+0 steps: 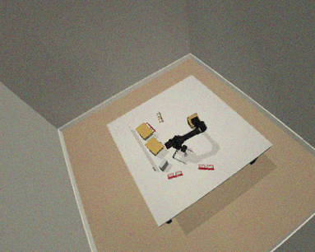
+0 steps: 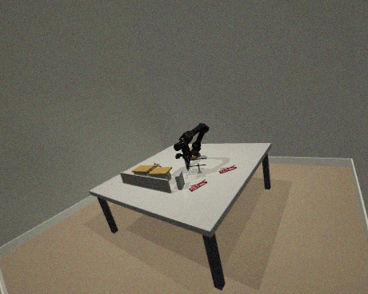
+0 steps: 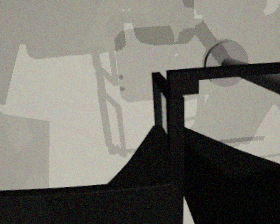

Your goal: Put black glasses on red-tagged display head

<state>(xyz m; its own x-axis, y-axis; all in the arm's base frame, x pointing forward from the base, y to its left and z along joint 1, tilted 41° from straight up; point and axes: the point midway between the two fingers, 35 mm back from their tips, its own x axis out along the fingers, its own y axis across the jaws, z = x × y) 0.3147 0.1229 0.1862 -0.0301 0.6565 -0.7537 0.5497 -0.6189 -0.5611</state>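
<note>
My gripper tip is 80 mm past the pale blue piece, 110 mm to the left of it and 50 mm above it. From my gripper tip the other things lie so: grey block (190 mm ahead, 60 mm to the left, 40 mm below); then upright post (50 mm behind, 50 mm to the left, 70 mm below); then long base (320 mm ahead, 250 mm to the right, 40 mm below).
</note>
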